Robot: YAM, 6 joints.
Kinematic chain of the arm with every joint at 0, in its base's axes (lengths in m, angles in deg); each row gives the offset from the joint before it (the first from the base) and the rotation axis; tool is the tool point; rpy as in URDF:
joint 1: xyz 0 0 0.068 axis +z
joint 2: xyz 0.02 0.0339 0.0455 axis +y
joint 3: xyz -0.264 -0.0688 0 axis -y
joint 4: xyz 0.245 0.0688 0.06 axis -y
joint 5: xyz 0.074 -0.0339 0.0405 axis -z
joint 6: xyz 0.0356 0 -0.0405 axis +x
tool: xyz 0 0 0 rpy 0 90 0
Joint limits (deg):
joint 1: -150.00..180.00
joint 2: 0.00..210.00
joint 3: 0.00..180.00
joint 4: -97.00..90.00
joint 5: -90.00..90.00
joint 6: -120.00..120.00
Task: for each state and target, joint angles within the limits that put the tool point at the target. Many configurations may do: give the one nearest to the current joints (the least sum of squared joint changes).
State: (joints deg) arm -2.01 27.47 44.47 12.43 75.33 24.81
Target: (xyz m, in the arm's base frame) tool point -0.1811 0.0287 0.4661
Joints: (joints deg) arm -19.78 4.98 69.22 18.58 74.32 24.81
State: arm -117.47 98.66 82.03 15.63 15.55 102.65
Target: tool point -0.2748 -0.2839 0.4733
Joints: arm -132.62 96.16 96.38 19.45 16.24 102.65
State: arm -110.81 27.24 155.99 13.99 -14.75 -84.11
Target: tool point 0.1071 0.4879 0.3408
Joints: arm -100.92 0.00 136.08 -25.75 -20.91 -84.11
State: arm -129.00 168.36 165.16 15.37 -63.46 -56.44
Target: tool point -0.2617 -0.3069 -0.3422
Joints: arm -132.54 210.00 132.27 11.98 -24.29 -56.44
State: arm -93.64 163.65 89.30 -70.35 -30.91 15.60
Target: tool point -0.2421 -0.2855 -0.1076
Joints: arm -132.83 167.01 102.43 -61.83 -27.66 15.60
